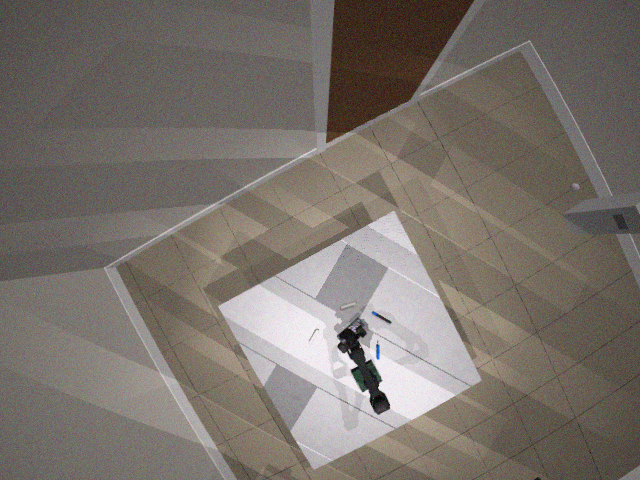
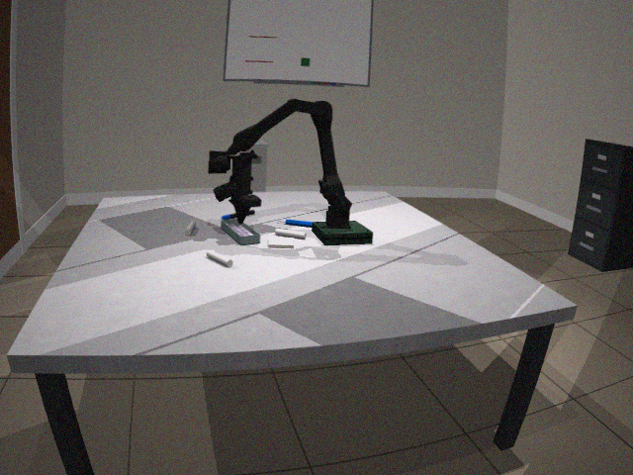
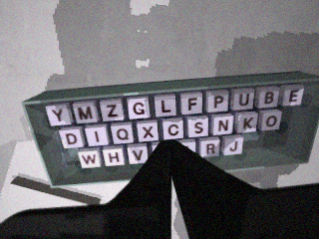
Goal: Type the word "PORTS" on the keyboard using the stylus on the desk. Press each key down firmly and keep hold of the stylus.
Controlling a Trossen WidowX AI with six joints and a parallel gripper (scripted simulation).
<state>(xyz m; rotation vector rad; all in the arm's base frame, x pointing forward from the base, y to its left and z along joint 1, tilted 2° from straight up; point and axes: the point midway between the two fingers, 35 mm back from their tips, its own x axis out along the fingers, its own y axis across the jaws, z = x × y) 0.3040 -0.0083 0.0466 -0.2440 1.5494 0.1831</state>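
Now: gripper tip 180 mm past the blue stylus, 120 mm to the left of it and 30 mm above it. The rest, counted from my gripper tip: cream box (110 mm behind, 80 mm to the left, 40 mm below); black pen (210 mm to the right, 30 mm below, 10 mm ahead).
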